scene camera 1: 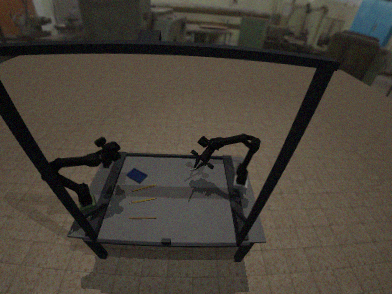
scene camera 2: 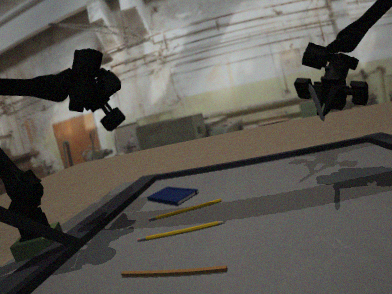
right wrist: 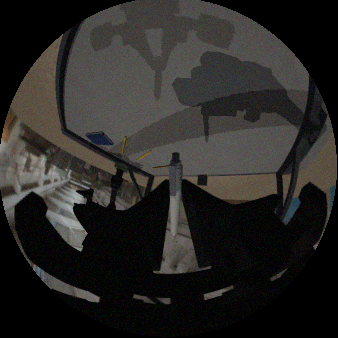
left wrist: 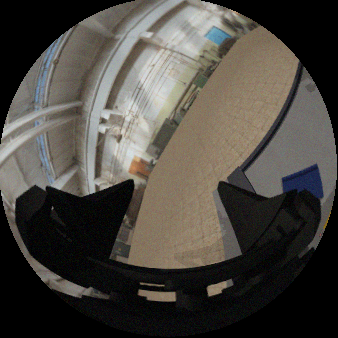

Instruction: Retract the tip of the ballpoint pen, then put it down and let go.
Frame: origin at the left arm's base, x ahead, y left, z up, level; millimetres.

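Seen in the pictures: left gripper, between the fingertips: [scene camera 1: 108,142] [scene camera 2: 106,104] [right wrist: 74,196] [left wrist: 177,184]; right gripper, between the fingertips: [scene camera 1: 194,169] [scene camera 2: 320,114] [right wrist: 174,183]; left arm's base, origin of its link: [scene camera 1: 86,201] [right wrist: 120,169]; right arm's base, origin of its link: [scene camera 1: 240,181].
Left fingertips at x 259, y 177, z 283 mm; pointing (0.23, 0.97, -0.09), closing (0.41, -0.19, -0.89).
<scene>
Pixels of each thing's top centre, then the offset from my left fingertips to it. "*": a spot on its surface instead. Level surfaces: height alone.
- ballpoint pen, a spot on its surface: [right wrist: 175,172] * dz -162, dx +486, dy -347 mm
- table top, height of its surface: dz -323 mm
- blue notebook, centre of its top: [scene camera 2: 171,193] [left wrist: 302,185] [right wrist: 97,139] [scene camera 1: 136,174] dz -311, dx +121, dy -80 mm
- orange-brown stick, centre of its top: [scene camera 2: 170,271] [scene camera 1: 142,217] dz -316, dx +36, dy -439 mm
The ballpoint pen [right wrist: 175,172] [scene camera 2: 314,96] is grey and white, with a short black end. My right gripper [right wrist: 174,183] [scene camera 1: 197,167] is shut on it and holds it in the air over the table top [scene camera 1: 175,230] [scene camera 2: 290,255]. In the right wrist view the black end points up, away from the palm, and the pale tapered part lies between the fingers. Whether the writing tip is out is too small to tell. My left gripper [left wrist: 177,184] is open and empty, raised over the left edge of the table.
A blue notebook [scene camera 1: 137,175] [scene camera 2: 173,195] [left wrist: 303,182] [right wrist: 99,138] lies at the back left of the table. Two yellow pencils [scene camera 2: 185,210] [scene camera 2: 181,231] and an orange-brown stick [scene camera 2: 175,272] [scene camera 1: 142,218] lie in front of it. Dark frame posts [scene camera 1: 287,155] rise around the table.
</scene>
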